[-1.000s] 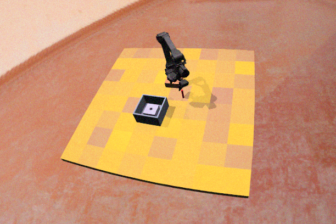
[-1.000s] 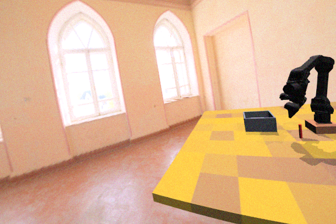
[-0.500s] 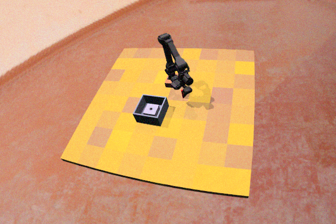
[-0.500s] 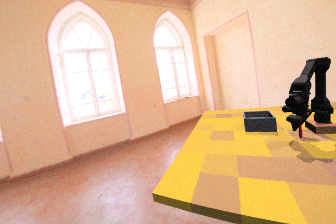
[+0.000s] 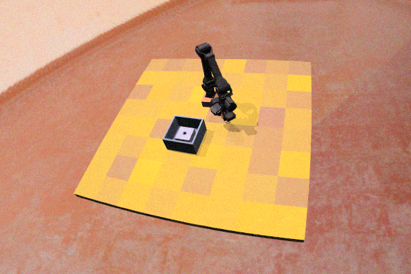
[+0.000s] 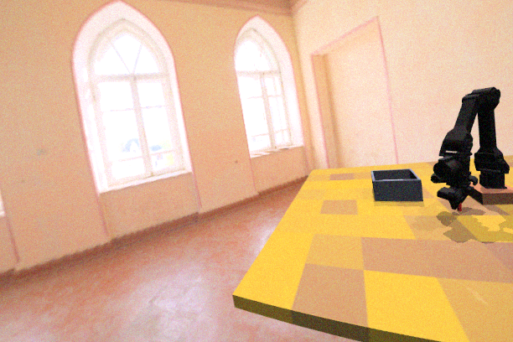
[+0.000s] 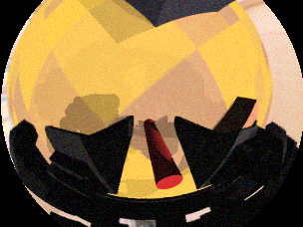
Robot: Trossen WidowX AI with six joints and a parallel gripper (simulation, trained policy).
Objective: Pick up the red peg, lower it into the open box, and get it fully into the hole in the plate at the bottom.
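The pale plate lies 200 mm ahead of my gripper tip, 160 mm to the right of it and 30 mm above it. The rest, counted from my gripper tip: box 200 mm ahead, 160 mm to the right, 20 mm above; red peg 30 mm above, 10 mm to the left, 10 mm behind.
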